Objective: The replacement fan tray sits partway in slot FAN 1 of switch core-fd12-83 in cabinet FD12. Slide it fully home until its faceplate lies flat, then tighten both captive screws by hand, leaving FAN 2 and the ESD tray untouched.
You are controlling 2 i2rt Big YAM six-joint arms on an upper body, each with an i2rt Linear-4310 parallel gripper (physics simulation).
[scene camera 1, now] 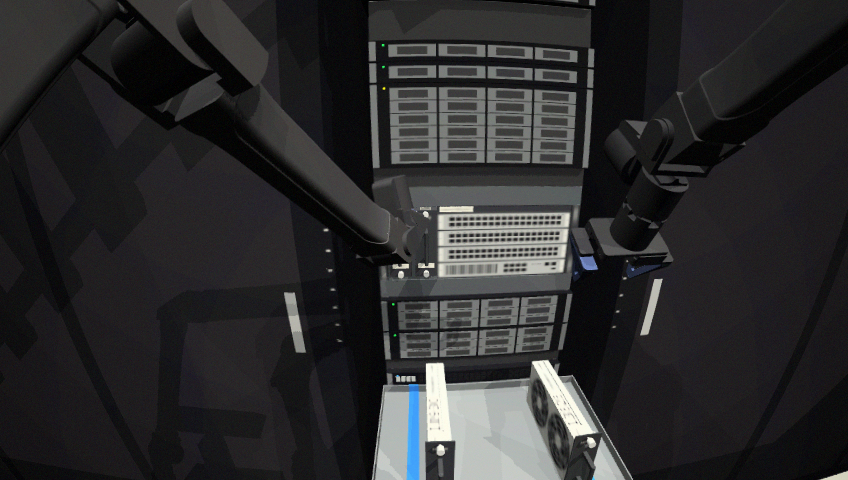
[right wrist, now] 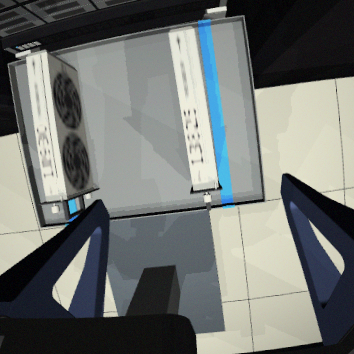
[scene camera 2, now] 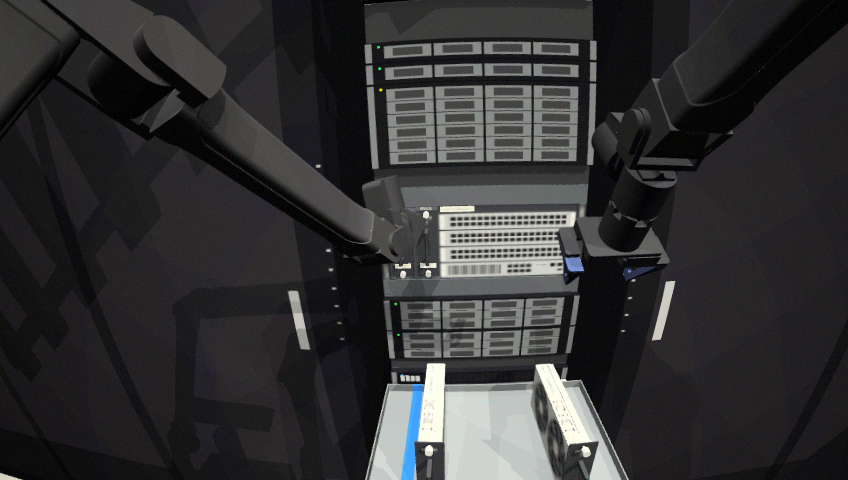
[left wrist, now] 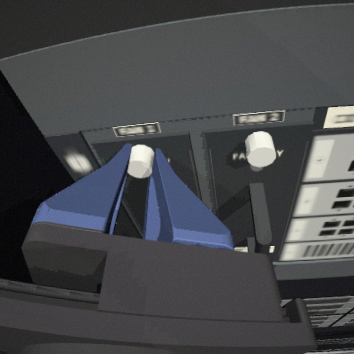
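Observation:
In the left wrist view my left gripper [left wrist: 141, 154] is shut on the upper white captive screw [left wrist: 140, 166] of the fan tray [left wrist: 180, 159] under the label FAN 1 [left wrist: 137, 130]. The tray's dark faceplate looks level with that of FAN 2 [left wrist: 281, 182], whose own white screw [left wrist: 260, 149] [scene camera 1: 424, 212] stands free to the right. In the scene views the left wrist hides the held screw; the lower FAN 1 screw [scene camera 1: 400, 273] [scene camera 2: 403, 274] shows below it. My right gripper [scene camera 1: 612, 267] [scene camera 2: 602, 269] [right wrist: 190, 194] is open and empty, off the switch's [scene camera 1: 504, 238] right side, pointing down.
The grey ESD tray [scene camera 1: 382, 430] [scene camera 2: 379, 430] [right wrist: 147, 123] stands below the cabinet with a blue stripe. Two spare fan modules lie in it: 13825 [right wrist: 194, 112] [scene camera 1: 436, 406] and 10930 [right wrist: 56, 130] [scene camera 1: 561, 411]. Drive bays fill the cabinet above and below the switch.

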